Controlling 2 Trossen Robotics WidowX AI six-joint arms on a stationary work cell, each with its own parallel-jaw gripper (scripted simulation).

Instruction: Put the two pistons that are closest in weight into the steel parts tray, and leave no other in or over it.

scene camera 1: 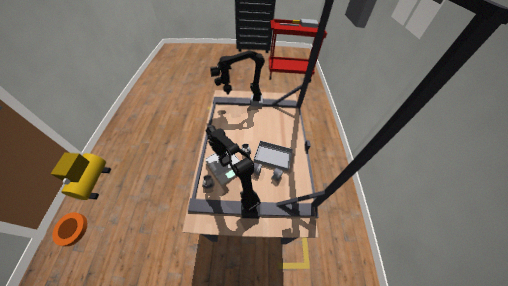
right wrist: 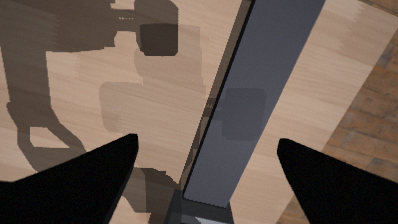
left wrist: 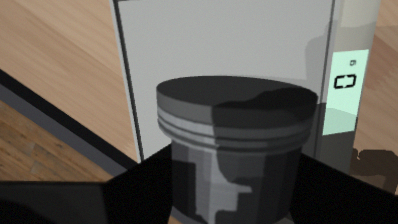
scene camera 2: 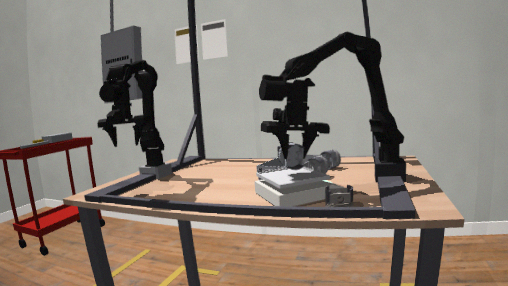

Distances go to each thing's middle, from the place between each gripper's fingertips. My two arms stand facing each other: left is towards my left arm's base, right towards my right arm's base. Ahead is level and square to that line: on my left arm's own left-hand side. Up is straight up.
The scale plate [scene camera 2: 282, 178] is 2 cm to the right of my left hand and 9 cm below it. From my left hand the other things lie so: steel parts tray [scene camera 1: 269, 154]: 34 cm behind, 10 cm to the right, 13 cm below; white scale [scene camera 2: 296, 195]: 1 cm behind, 1 cm to the right, 11 cm below.
Right now the scale plate is 40 mm behind my right hand, 560 mm to the left of it and 140 mm below it. From my right hand the other things lie so: steel parts tray (370 mm behind, 480 mm to the left, 190 mm below); white scale (50 mm behind, 570 mm to the left, 160 mm below).
